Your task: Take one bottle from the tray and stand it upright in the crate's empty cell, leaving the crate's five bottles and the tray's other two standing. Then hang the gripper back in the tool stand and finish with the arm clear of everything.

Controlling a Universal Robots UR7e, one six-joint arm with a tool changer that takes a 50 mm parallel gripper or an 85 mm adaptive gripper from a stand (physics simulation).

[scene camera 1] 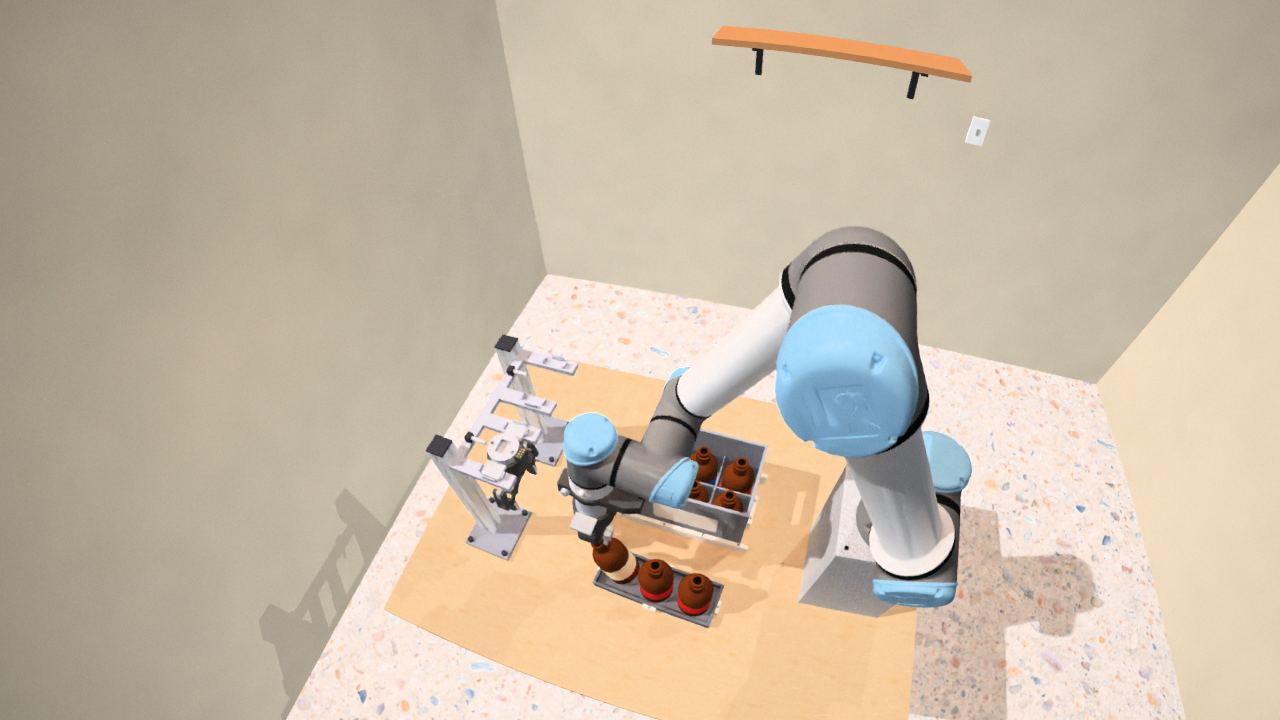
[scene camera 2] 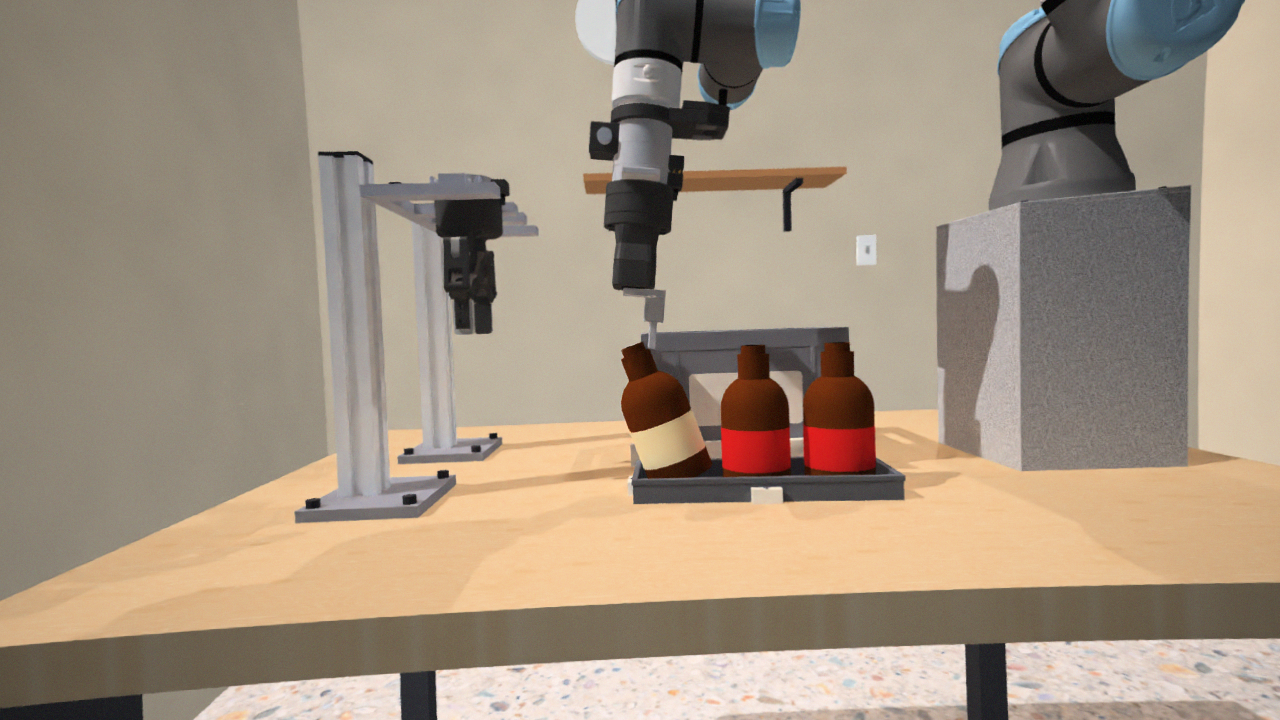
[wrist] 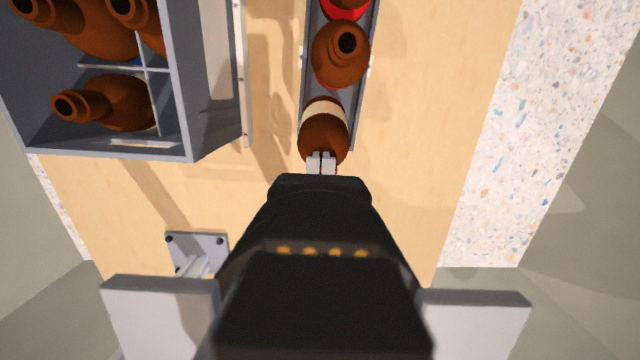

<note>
In view: a black gripper [scene camera 2: 466, 225], a cream-labelled bottle [scene camera 2: 661, 422], a cream-labelled bottle [wrist: 119, 102] and a tool stand [scene camera 2: 366, 491].
</note>
